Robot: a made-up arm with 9 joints. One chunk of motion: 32 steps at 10 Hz.
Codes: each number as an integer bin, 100 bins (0 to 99) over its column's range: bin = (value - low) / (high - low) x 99, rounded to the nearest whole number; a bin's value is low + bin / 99 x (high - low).
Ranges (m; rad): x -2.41..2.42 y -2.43..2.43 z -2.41..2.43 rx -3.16..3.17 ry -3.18..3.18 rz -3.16..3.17
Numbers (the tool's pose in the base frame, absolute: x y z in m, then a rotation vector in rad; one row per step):
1: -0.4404 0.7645 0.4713 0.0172 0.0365 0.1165
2: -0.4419 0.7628 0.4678 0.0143 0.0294 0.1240
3: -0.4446 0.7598 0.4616 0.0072 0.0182 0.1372
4: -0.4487 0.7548 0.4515 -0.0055 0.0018 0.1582
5: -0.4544 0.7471 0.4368 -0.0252 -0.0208 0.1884
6: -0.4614 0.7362 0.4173 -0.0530 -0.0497 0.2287
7: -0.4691 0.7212 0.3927 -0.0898 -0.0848 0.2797
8: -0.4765 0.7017 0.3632 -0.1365 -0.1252 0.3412
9: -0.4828 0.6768 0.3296 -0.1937 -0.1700 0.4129
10: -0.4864 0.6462 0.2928 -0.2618 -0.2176 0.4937
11: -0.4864 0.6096 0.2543 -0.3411 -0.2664 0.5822
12: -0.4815 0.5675 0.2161 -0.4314 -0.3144 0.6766
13: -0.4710 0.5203 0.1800 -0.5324 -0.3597 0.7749
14: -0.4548 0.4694 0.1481 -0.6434 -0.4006 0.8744
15: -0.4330 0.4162 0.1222 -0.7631 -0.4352 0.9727
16: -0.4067 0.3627 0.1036 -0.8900 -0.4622 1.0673
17: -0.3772 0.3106 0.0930 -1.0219 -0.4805 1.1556
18: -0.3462 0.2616 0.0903 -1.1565 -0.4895 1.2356
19: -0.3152 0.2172 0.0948 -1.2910 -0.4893 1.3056
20: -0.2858 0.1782 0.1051 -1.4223 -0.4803 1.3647
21: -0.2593 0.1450 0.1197 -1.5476 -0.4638 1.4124
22: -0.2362 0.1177 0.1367 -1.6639 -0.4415 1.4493
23: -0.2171 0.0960 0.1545 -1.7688 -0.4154 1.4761
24: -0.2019 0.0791 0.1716 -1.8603 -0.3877 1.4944
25: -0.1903 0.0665 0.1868 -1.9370 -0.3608 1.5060
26: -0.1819 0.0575 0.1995 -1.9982 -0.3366 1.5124
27: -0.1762 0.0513 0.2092 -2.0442 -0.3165 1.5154
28: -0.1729 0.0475 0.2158 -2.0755 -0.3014 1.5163
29: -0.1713 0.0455 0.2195 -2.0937 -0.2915 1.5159
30: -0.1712 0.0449 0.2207 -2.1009 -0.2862 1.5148
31: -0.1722 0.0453 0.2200 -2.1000 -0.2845 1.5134
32: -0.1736 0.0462 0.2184 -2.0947 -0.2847 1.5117
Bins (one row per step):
1: 40 65 59 50 50 51
2: 40 65 59 50 50 51
3: 40 65 59 50 50 52
4: 40 65 59 49 50 52
5: 40 65 58 49 49 52
6: 40 64 58 49 49 53
7: 40 64 57 48 48 54
8: 40 64 57 47 48 55
9: 40 63 56 46 47 56
10: 39 63 55 45 46 57
11: 39 62 54 44 45 59
12: 40 61 54 43 45 60
13: 40 60 53 41 44 62
14: 40 59 52 39 43 63
15: 41 58 52 37 43 65
16: 41 57 51 36 42 66
17: 42 56 51 33 42 67
18: 42 55 51 31 42 69
19: 43 54 51 29 42 70
20: 44 53 51 27 42 71
21: 44 52 52 25 42 72
22: 45 52 52 23 43 72
23: 45 51 52 22 43 73
24: 45 51 53 20 43 73
25: 45 51 53 19 44 73
26: 46 51 53 18 44 73
27: 46 51 54 17 45 73
28: 46 50 54 17 45 73
29: 46 50 54 17 45 73
30: 46 50 54 17 45 73
31: 46 50 54 17 45 73
32: 46 50 54 17 45 73

